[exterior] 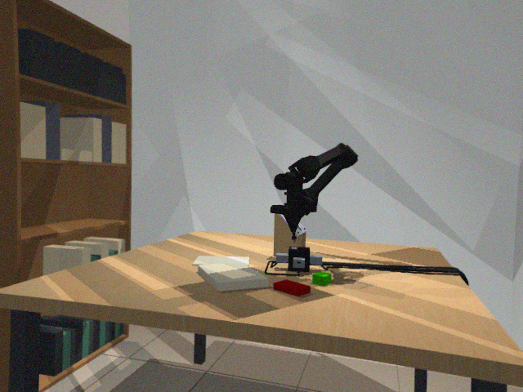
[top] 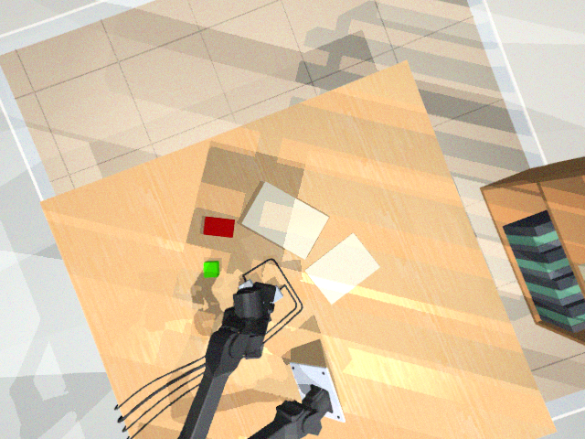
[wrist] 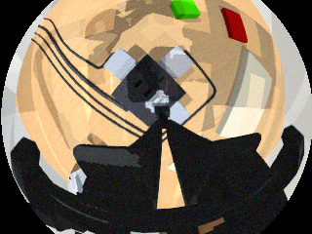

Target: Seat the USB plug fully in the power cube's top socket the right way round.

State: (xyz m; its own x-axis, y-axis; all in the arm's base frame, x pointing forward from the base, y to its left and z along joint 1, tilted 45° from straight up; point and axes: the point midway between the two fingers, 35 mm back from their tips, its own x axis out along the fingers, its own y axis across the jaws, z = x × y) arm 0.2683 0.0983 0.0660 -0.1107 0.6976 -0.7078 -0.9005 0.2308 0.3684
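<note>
My gripper tip is now 2 cm above the USB plug. Also, from my gripper tip: white sheet 4 cm ahead, 27 cm to the right, 13 cm below; then book 24 cm ahead, 12 cm to the right, 12 cm below; then green block 14 cm ahead, 15 cm to the left, 12 cm below.
</note>
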